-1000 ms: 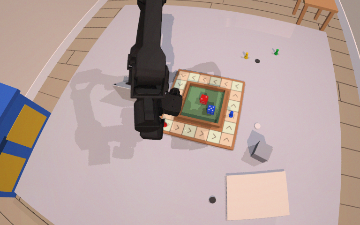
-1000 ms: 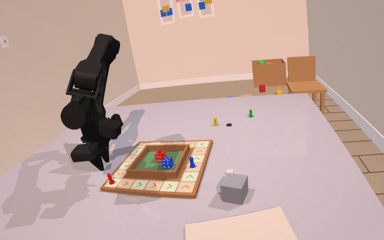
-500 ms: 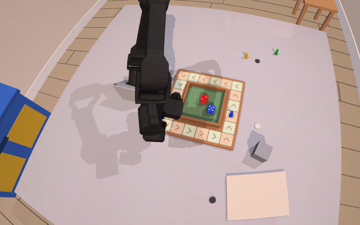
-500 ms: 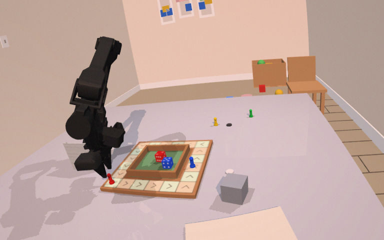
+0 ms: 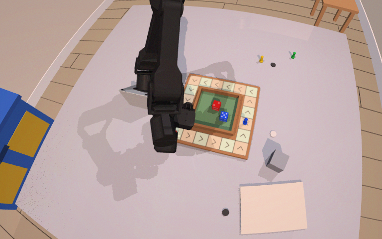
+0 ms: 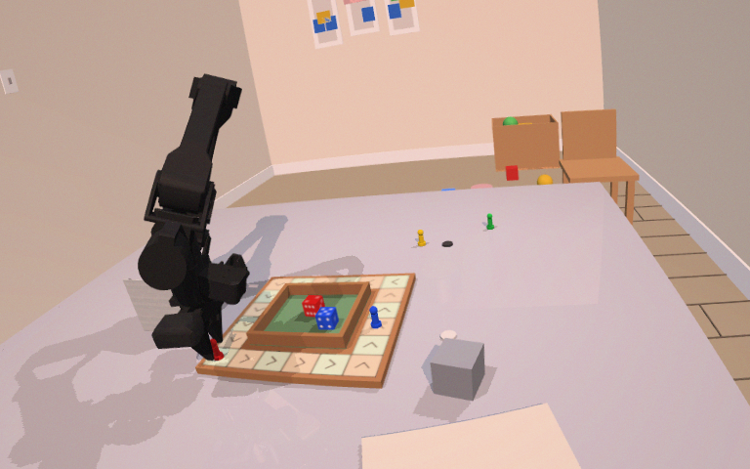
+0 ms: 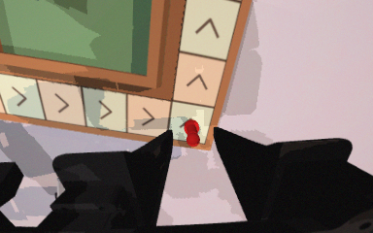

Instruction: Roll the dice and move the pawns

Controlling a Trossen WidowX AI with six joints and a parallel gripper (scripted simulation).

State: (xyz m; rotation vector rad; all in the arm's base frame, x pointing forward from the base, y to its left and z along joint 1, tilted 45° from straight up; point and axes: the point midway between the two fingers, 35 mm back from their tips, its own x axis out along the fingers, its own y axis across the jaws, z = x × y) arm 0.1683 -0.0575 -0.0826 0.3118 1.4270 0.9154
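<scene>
The blue pawn is 210 mm ahead of my gripper tip and 120 mm to the left of it. The rest, counted from my gripper tip: red pawn right at my gripper tip; then pale sheet 400 mm ahead, 110 mm to the right, 20 mm below; then white disc 320 mm ahead, 130 mm to the left, 20 mm below.
</scene>
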